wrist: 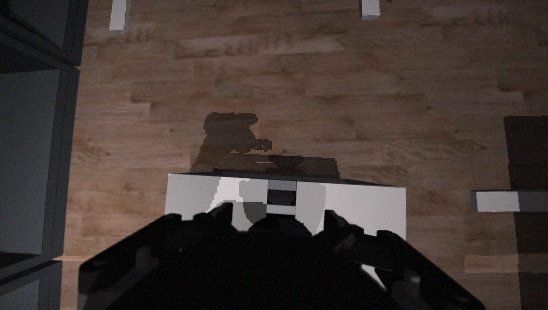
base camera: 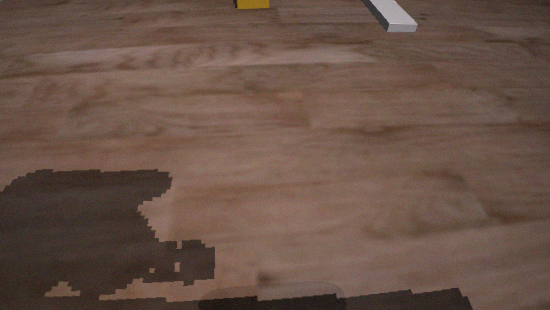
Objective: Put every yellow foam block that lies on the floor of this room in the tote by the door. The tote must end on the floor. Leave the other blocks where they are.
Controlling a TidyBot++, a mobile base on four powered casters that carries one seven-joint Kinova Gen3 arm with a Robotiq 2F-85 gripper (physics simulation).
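A yellow foam block (base camera: 252, 4) lies on the floor at the top edge of the base camera view, left of a white table foot; only its lower part shows. My gripper (wrist: 277, 216) is open and empty in the wrist view, pointing down above a white box-shaped body (wrist: 365, 205) that looks like my own base. The gripper does not show in the base camera view, where a dark arm shadow lies on the floor. The yellow block does not show in the wrist view. The tote does not show in either view.
White table feet (base camera: 400, 22) (wrist: 119, 19) (wrist: 370, 10) reach in from the top. A dark shelf unit (wrist: 67, 150) stands along the left in the wrist view. A white and grey bar (wrist: 497, 201) lies at the right, beside a dark shadow on the wooden floor (wrist: 400, 125).
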